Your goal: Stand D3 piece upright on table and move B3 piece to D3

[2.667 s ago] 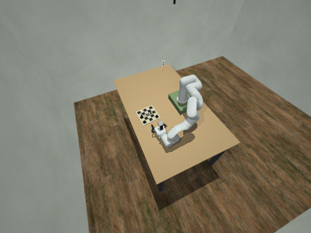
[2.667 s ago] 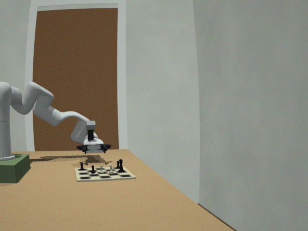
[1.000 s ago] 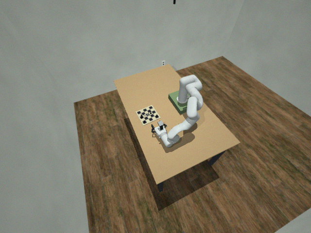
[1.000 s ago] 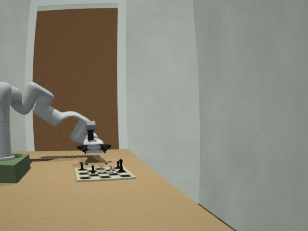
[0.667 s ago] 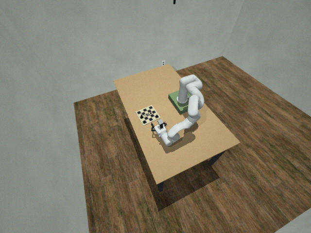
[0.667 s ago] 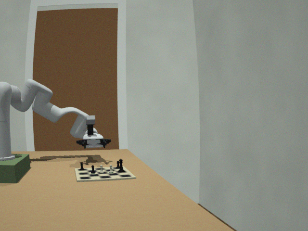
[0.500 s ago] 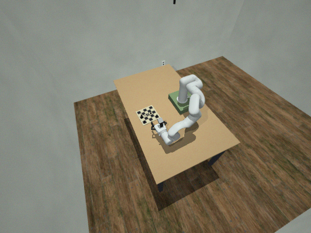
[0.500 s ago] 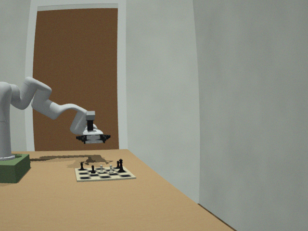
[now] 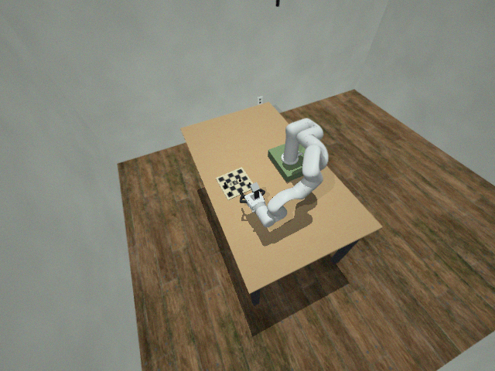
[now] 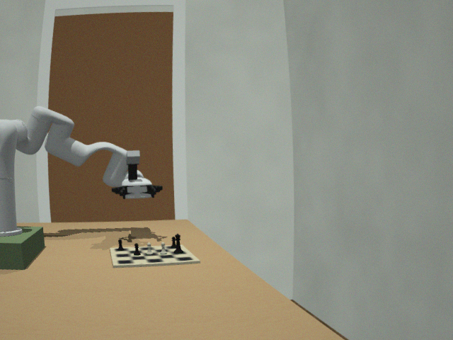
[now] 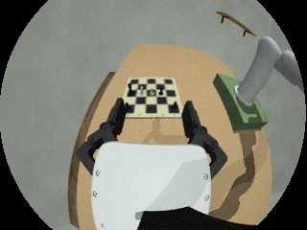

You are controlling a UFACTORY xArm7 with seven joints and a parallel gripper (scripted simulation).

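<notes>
Right now the tall black piece is 110 mm ahead of my hand, 180 mm to the right of it and 130 mm below it. From my hand the other things lie so: small chessboard: 30 mm ahead, 190 mm to the right, 150 mm below.
</notes>
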